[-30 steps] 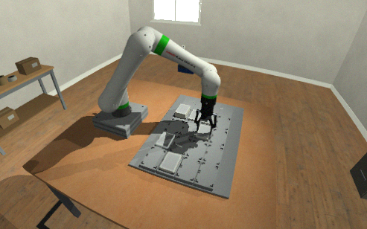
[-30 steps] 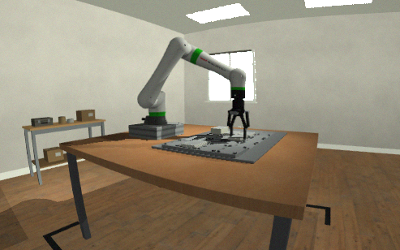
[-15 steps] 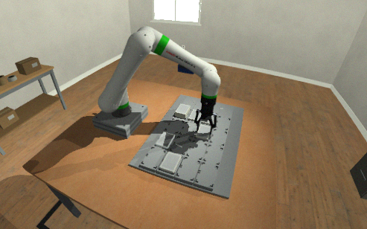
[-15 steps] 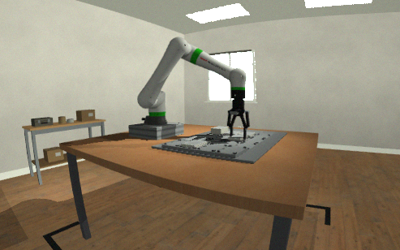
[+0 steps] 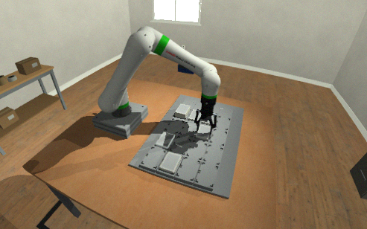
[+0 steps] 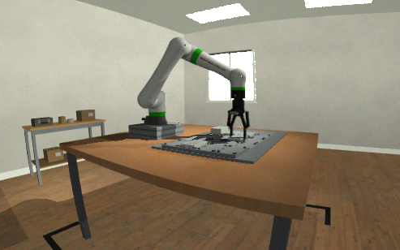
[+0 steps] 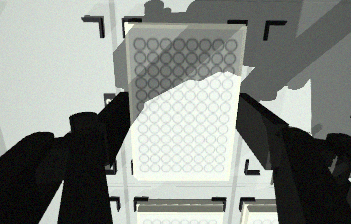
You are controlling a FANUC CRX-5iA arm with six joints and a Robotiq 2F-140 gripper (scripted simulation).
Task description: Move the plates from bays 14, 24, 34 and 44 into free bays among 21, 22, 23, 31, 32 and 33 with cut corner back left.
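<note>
My hand is 15 cm to the left of the bay label 43, 9 cm short of it and 3 cm above it. Also, from my hand: sealed 96-well plate (20 cm to the right, 18 cm behind, 3 cm below); sealed deep-well block (24 cm behind, 12 cm to the left, 1 cm below).
</note>
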